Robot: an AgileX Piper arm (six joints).
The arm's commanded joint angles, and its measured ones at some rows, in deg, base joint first. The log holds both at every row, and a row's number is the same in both.
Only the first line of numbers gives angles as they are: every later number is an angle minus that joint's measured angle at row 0.
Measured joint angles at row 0: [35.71, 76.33, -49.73, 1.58, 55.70, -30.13]
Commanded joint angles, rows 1 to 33: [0.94, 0.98, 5.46, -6.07, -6.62, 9.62]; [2.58, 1.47, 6.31, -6.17, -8.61, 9.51]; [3.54, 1.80, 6.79, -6.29, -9.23, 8.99]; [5.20, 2.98, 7.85, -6.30, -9.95, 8.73]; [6.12, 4.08, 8.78, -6.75, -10.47, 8.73]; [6.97, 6.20, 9.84, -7.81, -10.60, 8.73]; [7.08, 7.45, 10.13, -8.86, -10.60, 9.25]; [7.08, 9.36, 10.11, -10.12, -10.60, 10.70]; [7.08, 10.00, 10.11, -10.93, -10.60, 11.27]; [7.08, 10.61, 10.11, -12.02, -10.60, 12.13]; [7.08, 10.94, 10.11, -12.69, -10.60, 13.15]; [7.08, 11.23, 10.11, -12.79, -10.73, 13.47]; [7.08, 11.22, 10.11, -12.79, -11.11, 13.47]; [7.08, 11.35, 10.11, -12.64, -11.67, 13.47]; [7.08, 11.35, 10.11, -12.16, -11.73, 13.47]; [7.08, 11.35, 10.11, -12.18, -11.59, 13.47]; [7.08, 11.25, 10.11, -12.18, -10.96, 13.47]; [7.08, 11.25, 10.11, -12.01, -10.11, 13.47]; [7.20, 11.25, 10.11, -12.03, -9.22, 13.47]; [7.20, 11.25, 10.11, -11.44, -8.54, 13.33]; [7.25, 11.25, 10.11, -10.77, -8.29, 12.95]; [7.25, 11.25, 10.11, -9.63, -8.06, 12.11]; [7.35, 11.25, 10.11, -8.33, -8.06, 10.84]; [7.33, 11.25, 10.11, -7.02, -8.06, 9.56]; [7.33, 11.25, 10.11, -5.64, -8.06, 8.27]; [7.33, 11.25, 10.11, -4.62, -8.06, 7.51]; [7.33, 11.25, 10.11, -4.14, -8.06, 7.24]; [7.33, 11.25, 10.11, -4.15, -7.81, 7.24]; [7.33, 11.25, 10.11, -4.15, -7.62, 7.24]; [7.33, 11.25, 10.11, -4.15, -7.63, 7.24]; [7.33, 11.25, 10.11, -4.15, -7.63, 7.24]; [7.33, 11.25, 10.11, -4.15, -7.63, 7.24]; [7.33, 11.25, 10.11, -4.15, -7.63, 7.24]
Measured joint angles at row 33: [7.27, 11.17, 9.81, -4.86, -8.14, 7.89]
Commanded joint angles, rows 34 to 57: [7.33, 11.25, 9.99, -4.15, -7.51, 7.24]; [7.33, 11.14, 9.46, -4.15, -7.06, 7.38]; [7.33, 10.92, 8.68, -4.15, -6.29, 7.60]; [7.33, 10.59, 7.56, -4.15, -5.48, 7.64]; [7.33, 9.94, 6.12, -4.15, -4.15, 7.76]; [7.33, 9.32, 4.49, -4.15, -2.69, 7.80]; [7.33, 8.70, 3.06, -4.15, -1.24, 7.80]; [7.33, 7.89, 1.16, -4.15, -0.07, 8.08]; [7.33, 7.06, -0.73, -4.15, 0.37, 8.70]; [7.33, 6.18, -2.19, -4.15, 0.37, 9.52]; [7.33, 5.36, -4.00, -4.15, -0.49, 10.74]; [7.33, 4.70, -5.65, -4.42, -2.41, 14.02]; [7.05, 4.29, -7.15, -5.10, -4.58, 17.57]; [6.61, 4.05, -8.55, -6.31, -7.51, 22.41]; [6.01, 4.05, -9.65, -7.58, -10.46, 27.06]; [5.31, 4.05, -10.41, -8.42, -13.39, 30.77]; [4.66, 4.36, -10.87, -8.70, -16.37, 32.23]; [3.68, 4.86, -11.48, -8.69, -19.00, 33.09]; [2.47, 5.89, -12.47, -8.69, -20.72, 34.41]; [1.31, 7.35, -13.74, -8.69, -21.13, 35.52]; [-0.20, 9.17, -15.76, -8.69, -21.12, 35.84]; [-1.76, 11.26, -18.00, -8.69, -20.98, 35.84]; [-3.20, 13.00, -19.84, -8.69, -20.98, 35.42]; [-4.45, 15.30, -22.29, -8.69, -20.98, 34.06]
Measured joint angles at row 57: [0.22, 8.68, -15.87, -7.70, -19.50, 34.19]
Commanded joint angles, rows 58 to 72: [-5.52, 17.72, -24.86, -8.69, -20.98, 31.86]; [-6.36, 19.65, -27.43, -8.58, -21.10, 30.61]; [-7.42, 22.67, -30.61, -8.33, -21.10, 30.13]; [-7.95, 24.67, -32.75, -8.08, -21.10, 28.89]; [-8.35, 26.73, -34.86, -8.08, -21.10, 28.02]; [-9.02, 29.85, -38.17, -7.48, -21.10, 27.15]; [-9.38, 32.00, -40.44, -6.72, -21.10, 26.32]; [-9.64, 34.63, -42.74, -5.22, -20.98, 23.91]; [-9.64, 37.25, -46.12, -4.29, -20.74, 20.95]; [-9.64, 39.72, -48.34, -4.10, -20.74, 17.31]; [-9.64, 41.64, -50.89, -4.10, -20.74, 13.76]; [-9.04, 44.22, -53.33, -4.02, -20.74, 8.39]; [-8.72, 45.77, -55.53, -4.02, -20.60, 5.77]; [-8.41, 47.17, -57.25, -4.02, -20.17, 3.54]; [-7.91, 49.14, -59.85, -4.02, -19.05, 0.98]
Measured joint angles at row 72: [-9.08, 42.97, -52.23, -4.62, -20.73, 11.96]
